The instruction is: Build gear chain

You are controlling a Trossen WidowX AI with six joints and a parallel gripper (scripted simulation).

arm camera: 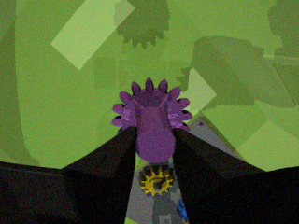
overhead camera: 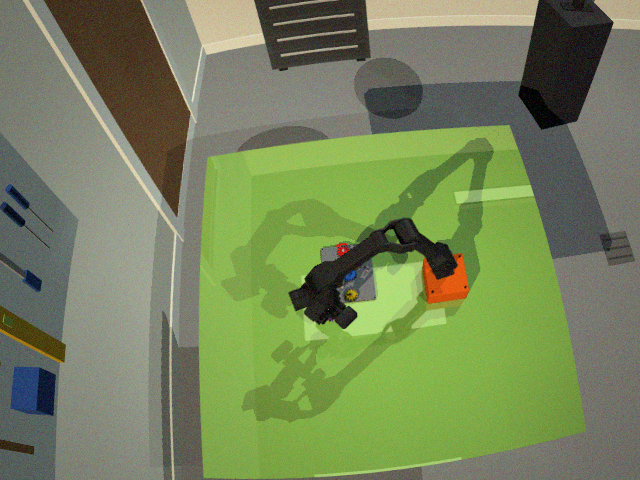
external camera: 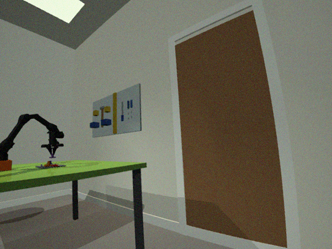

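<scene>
The yellow gear lies 80 mm behind my gripper tip, 70 mm to the right of it and 80 mm below it. From my gripper tip the other things lie so: purple gear 10 mm below; then board 90 mm behind, 150 mm to the right, 90 mm below; then blue gear 90 mm behind, 140 mm to the right, 70 mm below.
</scene>
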